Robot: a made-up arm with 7 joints.
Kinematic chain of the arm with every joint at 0, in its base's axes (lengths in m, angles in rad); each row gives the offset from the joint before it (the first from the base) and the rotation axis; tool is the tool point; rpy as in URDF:
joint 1: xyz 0 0 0.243 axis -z
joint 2: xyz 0 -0.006 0.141 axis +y
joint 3: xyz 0 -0.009 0.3 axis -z
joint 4: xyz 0 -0.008 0.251 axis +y
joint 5: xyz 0 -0.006 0.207 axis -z
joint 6: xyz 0 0 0.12 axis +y
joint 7: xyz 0 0 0.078 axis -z
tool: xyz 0 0 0 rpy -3.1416 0 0
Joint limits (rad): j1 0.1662..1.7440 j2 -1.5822..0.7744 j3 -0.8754..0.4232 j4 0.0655..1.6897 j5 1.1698..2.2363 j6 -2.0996..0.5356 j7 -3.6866..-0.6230
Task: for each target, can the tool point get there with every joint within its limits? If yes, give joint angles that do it. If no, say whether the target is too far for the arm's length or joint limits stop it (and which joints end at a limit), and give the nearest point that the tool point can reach.
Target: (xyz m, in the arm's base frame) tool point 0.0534 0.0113 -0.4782
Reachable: no: joint limits stop it (at a limit: joint 1, joint 2, joint 4, joint 5) | nearest point 0.5778 -0.0921 0.4644 | short by 1.084 m
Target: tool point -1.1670 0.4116 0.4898
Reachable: no: too far | nearest point -0.8984 0.3169 0.4655 | short by 0.286 m
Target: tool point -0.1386 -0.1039 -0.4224
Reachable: no: joint limits stop it (at a limit: joint 1, joint 2, joint 4, joint 5) | nearest point -0.1720 -0.5641 0.4656 | short by 1.001 m
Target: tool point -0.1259 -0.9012 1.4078
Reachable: no: too far | nearest point -0.0879 -0.6291 1.0987 | short by 0.414 m
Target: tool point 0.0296 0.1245 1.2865
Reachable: yes | joints 1.2687 -0.3286 -0.2827 0.5507 1.4407 -0.5270 -2.1164
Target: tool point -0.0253 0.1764 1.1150
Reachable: yes | joints 1.3048 -0.7825 -0.0791 1.3394 1.5815 -0.2596 -3.3164
